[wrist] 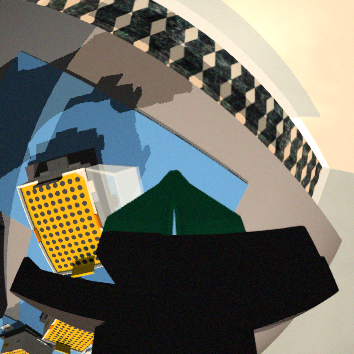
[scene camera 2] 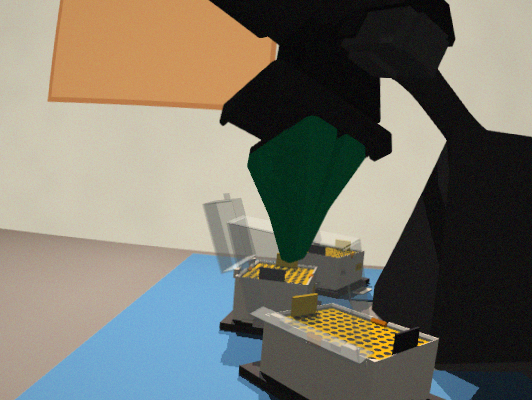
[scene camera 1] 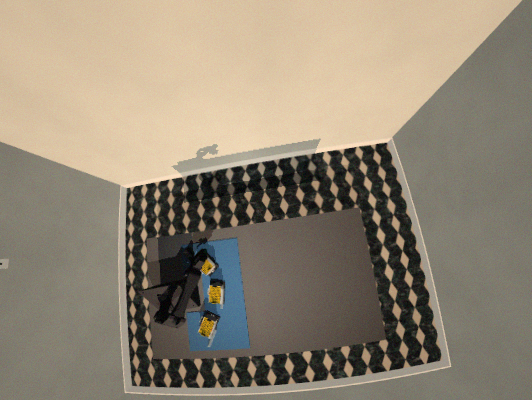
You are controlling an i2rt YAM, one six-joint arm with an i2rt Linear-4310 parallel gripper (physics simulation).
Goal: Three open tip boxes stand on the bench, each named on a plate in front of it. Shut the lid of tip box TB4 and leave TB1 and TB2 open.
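Places are measured from the arm's base along level axes (x ahead, y right, z down), in millimetres.
Pixels of known places: gripper, fingertip midpoint: (wrist: 173,177) (scene camera 2: 292,259) (scene camera 1: 205,249); arm's base, origin of the base link: (scene camera 2: 525,240) (scene camera 1: 166,302).
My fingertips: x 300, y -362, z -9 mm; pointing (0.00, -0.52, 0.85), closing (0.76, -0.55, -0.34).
Ahead of a thing's pixels: the offset from my fingertips to its top centre. "spot": to the spot under its first point. Level surfaces: height alone.
TB4 @(dx -46, dy +113, dz +58 mm) (scene camera 1: 207,266) (scene camera 2: 342,272) (wrist: 60,220) is the grey box with a yellow rack at the far end of the row. Its clear lid @(spot: dx -29, dy +19, dz -12 mm) (wrist: 125,182) stands up and open along the box's right side in the wrist view, partly behind the gripper. My gripper (scene camera 2: 293,260) (wrist: 173,177) is shut and empty, its green tips pointing down beside that lid; contact cannot be told. TB1 and TB2 are the middle box @(dx +33, dy +316, dz +58 mm) (scene camera 1: 216,295) (scene camera 2: 272,295) (wrist: 70,335) and the near box @(dx -54, dy +121, dz +67 mm) (scene camera 1: 207,326) (scene camera 2: 345,375); which is which cannot be read. The middle lid @(spot: dx +105, dy +261, dz +27 mm) (scene camera 2: 217,235) and near lid @(spot: dx -14, dy +55, dz +62 mm) (scene camera 2: 310,334) stand open.
The boxes stand on a blue mat @(dz +133 mm) (scene camera 1: 235,325) (scene camera 2: 150,325) on the brown bench @(dz +135 mm) (scene camera 1: 310,280). The black arm (scene camera 1: 187,295) (scene camera 2: 480,250) rises on the mat's robot side and reaches over the far part of the row. An orange board (scene camera 2: 150,55) hangs on the wall.
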